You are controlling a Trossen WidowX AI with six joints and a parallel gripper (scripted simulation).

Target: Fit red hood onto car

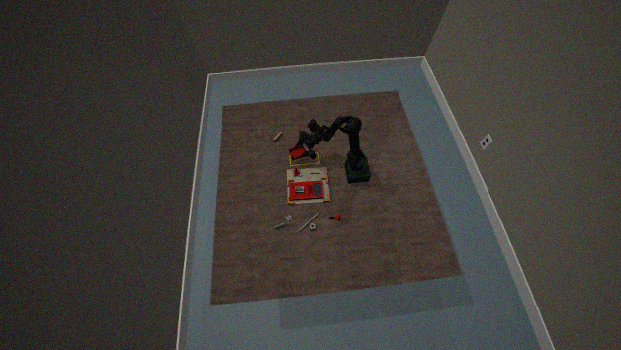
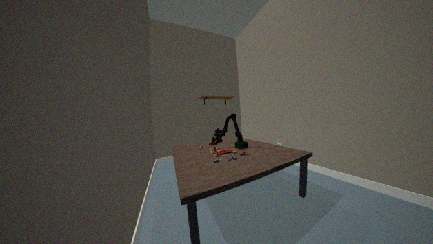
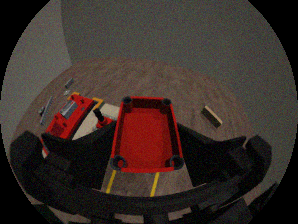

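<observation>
My gripper tip is 1 cm past the red hood and 1 cm above it. Round my gripper tip: metal rod (41 cm to the left, 8 cm below, 7 cm behind); then short wooden dowel (16 cm to the right, 13 cm ahead, 7 cm below).
</observation>
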